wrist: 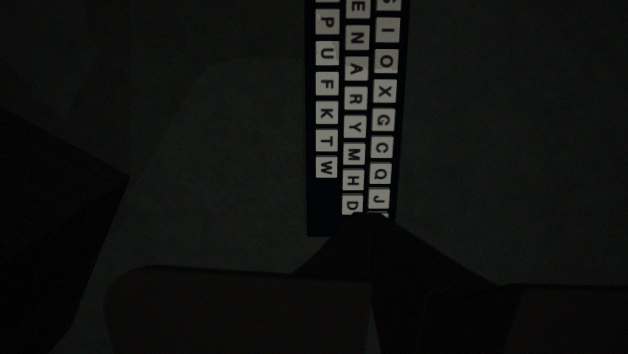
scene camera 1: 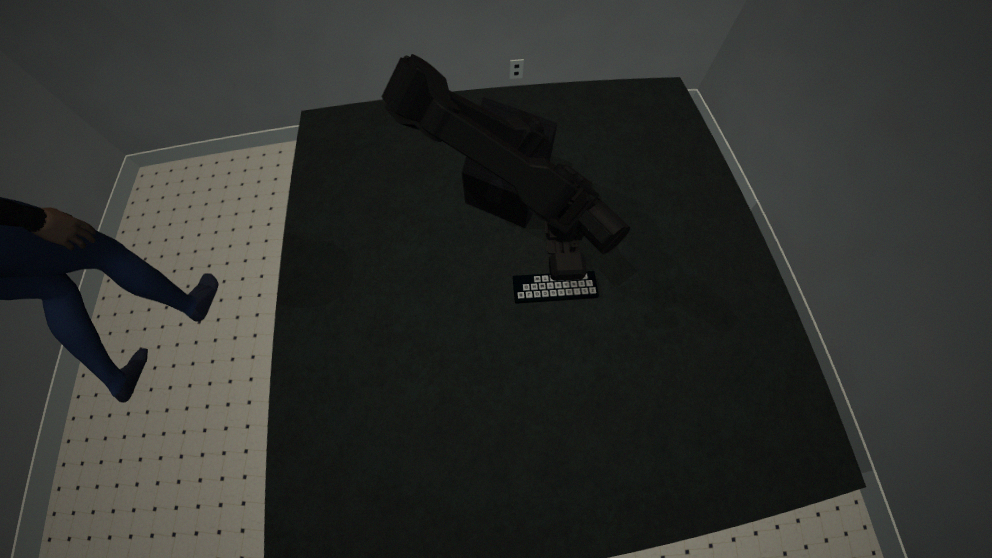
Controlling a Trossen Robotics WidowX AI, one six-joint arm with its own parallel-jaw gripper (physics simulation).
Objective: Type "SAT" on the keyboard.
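Seen in the pictures: gripper, fingertip midpoint: [wrist: 365, 226] [scene camera 1: 556, 254]; arm's base, origin of the base link: [scene camera 1: 529, 136].
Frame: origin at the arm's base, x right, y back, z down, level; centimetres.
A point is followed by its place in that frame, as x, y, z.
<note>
The black keyboard [scene camera 1: 520, 280] @(11.5, -22.4, 21.0) [wrist: 320, 212] @(11.0, -22.2, 21.1) with white letter keys lies flat on the dark table. In the wrist view it runs upright, its top end cut off by the frame. The A key [wrist: 356, 69] @(2.2, -28.0, 20.5) is in the middle row and the T key [wrist: 326, 141] @(6.0, -24.5, 20.5) in the left row. Part of what looks like the S key [wrist: 389, 3] @(-0.9, -31.2, 20.5) shows at the top edge. My gripper [scene camera 1: 567, 269] @(5.8, -25.5, 6.6) [wrist: 365, 226] @(5.8, -25.5, 6.6) is shut and empty. In the wrist view its tips appear by the D and J keys, covering most of the key below J. Its exact height above the keys is unclear.
The dark table top [scene camera 1: 485, 416] @(31.6, -47.3, 22.3) extends around the keyboard. My arm [scene camera 1: 485, 142] @(18.2, -19.0, -23.8) reaches over it from the back. A person's legs [scene camera 1: 138, 274] show at the left beside the table, over the tiled floor [scene camera 1: 173, 444]. A wall outlet [scene camera 1: 516, 68] is behind.
</note>
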